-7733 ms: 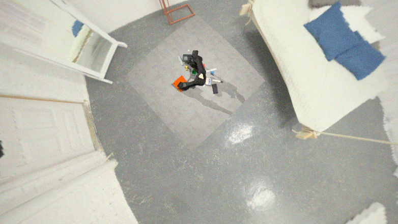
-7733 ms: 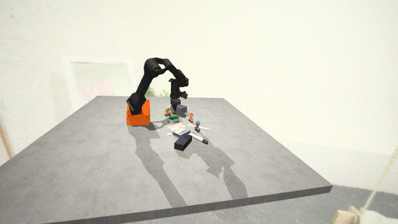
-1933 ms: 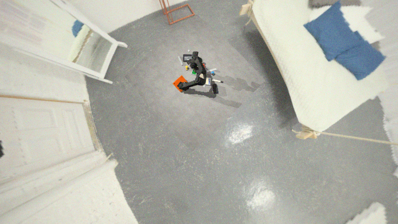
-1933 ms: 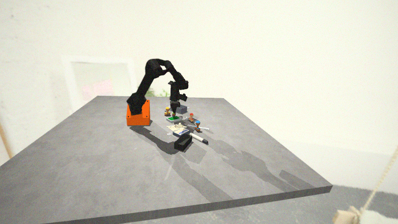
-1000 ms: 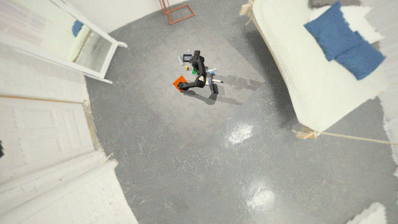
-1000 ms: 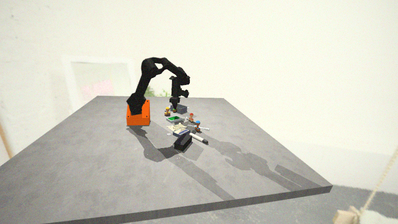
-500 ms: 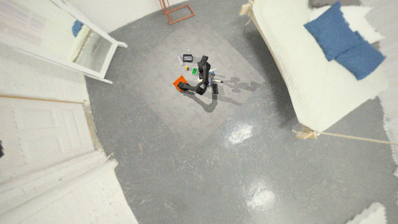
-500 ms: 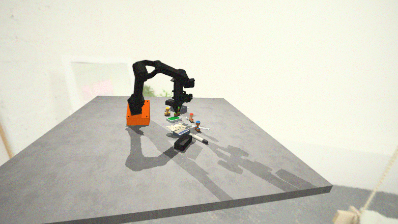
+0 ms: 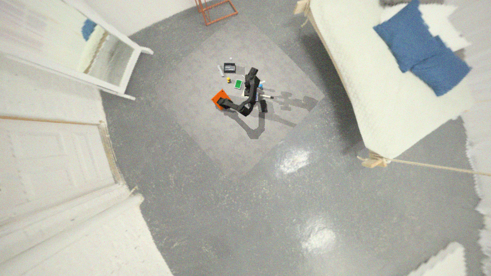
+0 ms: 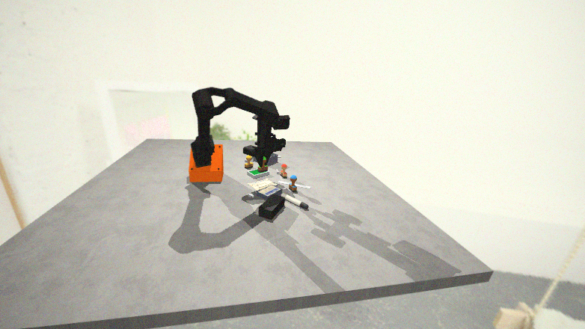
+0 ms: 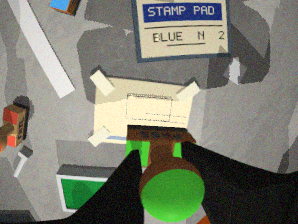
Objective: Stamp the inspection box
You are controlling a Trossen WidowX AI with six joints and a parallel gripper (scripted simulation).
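Now: the cream card 90 mm below my gripper tip and 10 mm to the left of it. From my gripper tip the other things lie so: blue-labelled pad box: 90 mm to the right, 80 mm below, 10 mm ahead; then blue-knobbed stamp: 120 mm ahead, 70 mm to the right, 70 mm below; then green ink pad: 120 mm to the left, 90 mm below, 10 mm ahead.
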